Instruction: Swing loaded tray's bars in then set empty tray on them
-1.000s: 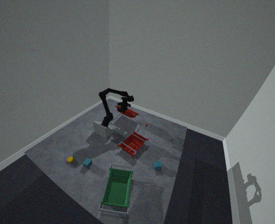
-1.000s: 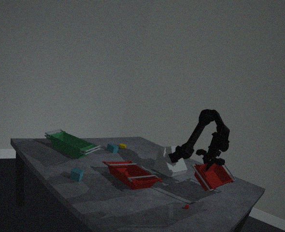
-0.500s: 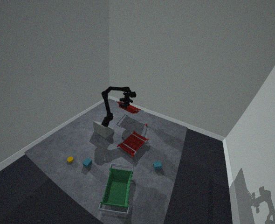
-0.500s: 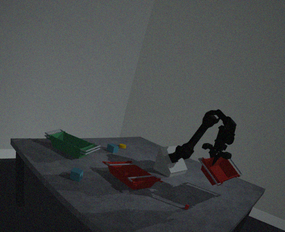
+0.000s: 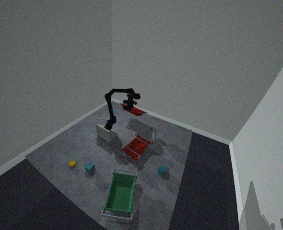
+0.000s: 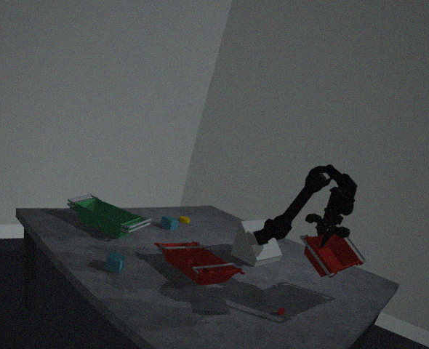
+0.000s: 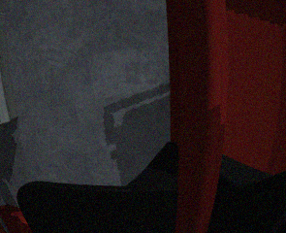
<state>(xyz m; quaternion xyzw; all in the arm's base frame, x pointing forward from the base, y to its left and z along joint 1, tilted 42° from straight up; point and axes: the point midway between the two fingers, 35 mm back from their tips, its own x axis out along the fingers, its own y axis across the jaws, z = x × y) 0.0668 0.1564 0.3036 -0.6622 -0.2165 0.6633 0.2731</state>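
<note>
Right now the red tray is 1 cm ahead of my gripper tip and 7 cm to the left of it. From my gripper tip the other things lie so: small red block: 27 cm ahead, 7 cm to the left, 17 cm below; yellow disc: 8 cm behind, 77 cm to the right, 17 cm below.
</note>
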